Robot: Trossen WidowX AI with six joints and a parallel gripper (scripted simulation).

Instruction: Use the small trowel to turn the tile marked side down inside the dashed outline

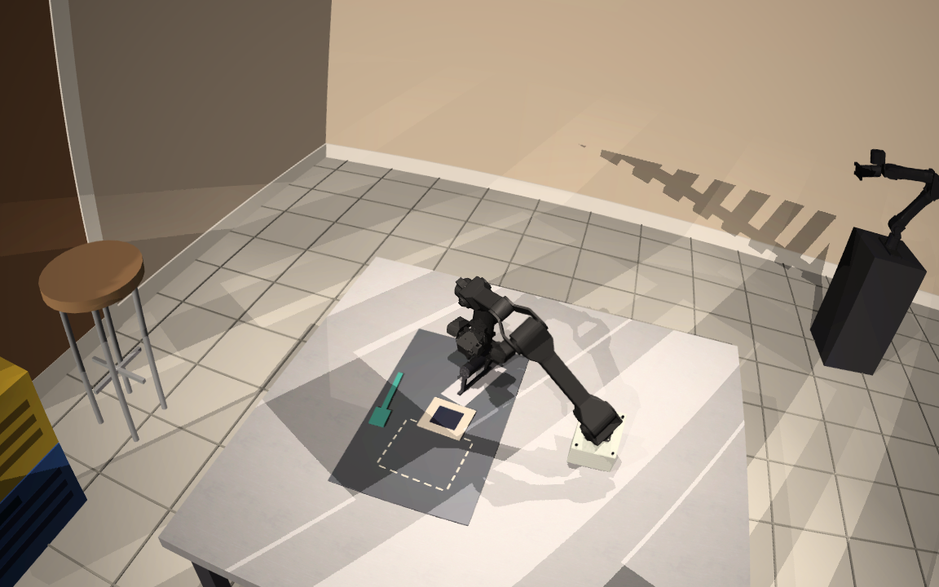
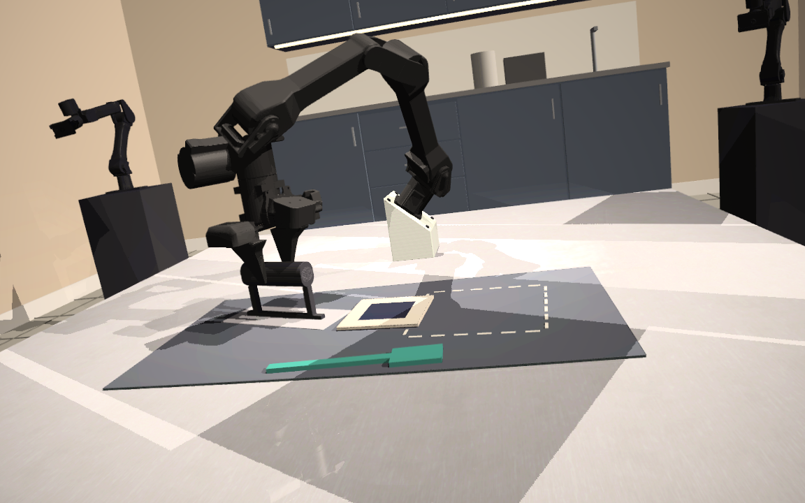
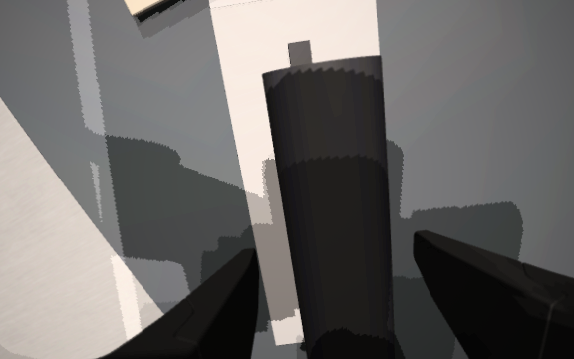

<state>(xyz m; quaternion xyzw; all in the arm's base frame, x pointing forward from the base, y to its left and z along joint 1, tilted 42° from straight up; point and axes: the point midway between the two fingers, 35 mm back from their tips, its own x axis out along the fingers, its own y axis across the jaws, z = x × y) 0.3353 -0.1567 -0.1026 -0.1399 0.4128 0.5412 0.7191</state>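
Right now my gripper tip is 15 cm to the right of the dark mat, 8 cm above it and 6 cm short of it. The rest, counted from my gripper tip: teal flat tool: 20 cm ahead, 16 cm to the left, 6 cm below; then tile: 17 cm to the left, 6 cm below, 4 cm ahead.
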